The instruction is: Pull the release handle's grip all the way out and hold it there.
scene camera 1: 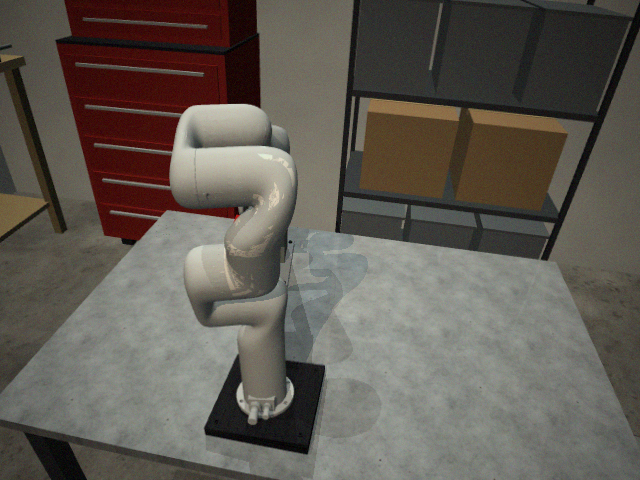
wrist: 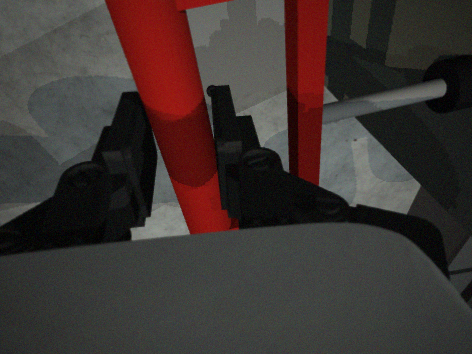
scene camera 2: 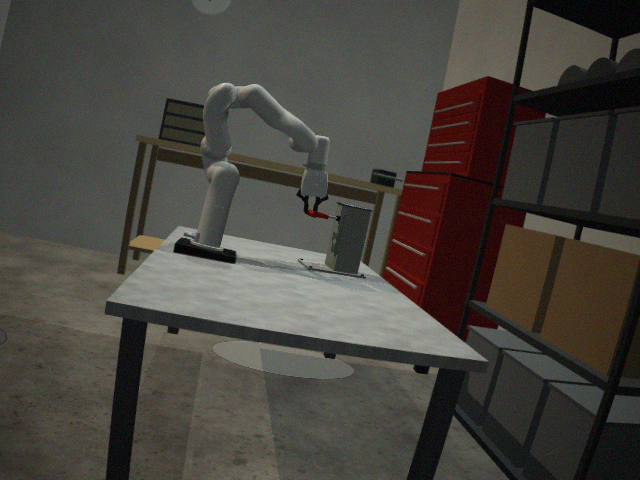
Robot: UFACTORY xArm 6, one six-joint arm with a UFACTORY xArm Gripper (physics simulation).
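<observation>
The release handle's red grip [scene camera 2: 319, 214] [wrist: 170, 80] is a round bar joined by a crosspiece to a thinner square bar [wrist: 305, 75]. A bare grey rod [scene camera 2: 331, 217] [wrist: 385, 101] runs from the square bar to a black collar [wrist: 452, 82] on the grey upright housing [scene camera 2: 351, 240]. My gripper [scene camera 2: 311, 210] [wrist: 182, 122] points down and is shut on the round bar, which slants between the black fingers in the wrist view. A stretch of rod shows between grip and collar. In scene camera 1 the arm hides the gripper and most of the handle; a bit of red [scene camera 1: 237, 218] shows.
The housing stands near the far end of the grey table [scene camera 1: 465, 335] [scene camera 2: 258, 299], above a thin base frame [scene camera 2: 336, 271]. My arm's black base plate [scene camera 1: 305, 408] [scene camera 2: 206, 251] is at the other end. Red drawer cabinets [scene camera 1: 155, 93] [scene camera 2: 449, 248] and a shelf rack [scene camera 1: 475, 209] stand beyond the table.
</observation>
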